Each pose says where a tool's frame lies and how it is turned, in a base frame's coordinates. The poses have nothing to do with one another.
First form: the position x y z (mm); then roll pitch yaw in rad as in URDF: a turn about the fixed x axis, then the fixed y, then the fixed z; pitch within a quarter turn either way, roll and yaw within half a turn.
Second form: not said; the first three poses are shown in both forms.
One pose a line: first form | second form
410, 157, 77, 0.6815, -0.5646, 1.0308 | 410, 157, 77, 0.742, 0.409, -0.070, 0.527
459, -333, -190, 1.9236, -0.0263, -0.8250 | 459, -333, -190, 0.528, 0.748, -0.336, -0.219
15, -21, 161, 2.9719, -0.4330, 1.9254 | 15, -21, 161, 0.128, -0.571, -0.788, -0.190
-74, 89, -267, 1.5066, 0.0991, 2.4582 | -74, 89, -267, 0.276, 0.195, 0.656, 0.675
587, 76, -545, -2.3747, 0.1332, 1.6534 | 587, 76, -545, 0.207, -0.645, -0.664, 0.316
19, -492, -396, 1.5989, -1.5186, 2.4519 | 19, -492, -396, 0.294, -0.627, -0.327, -0.643
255, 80, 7, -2.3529, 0.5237, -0.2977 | 255, 80, 7, 0.402, -0.867, 0.231, 0.181
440, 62, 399, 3.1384, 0.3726, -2.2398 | 440, 62, 399, 0.166, -0.428, 0.884, 0.082
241, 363, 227, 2.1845, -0.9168, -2.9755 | 241, 363, 227, 0.426, -0.137, -0.810, -0.379
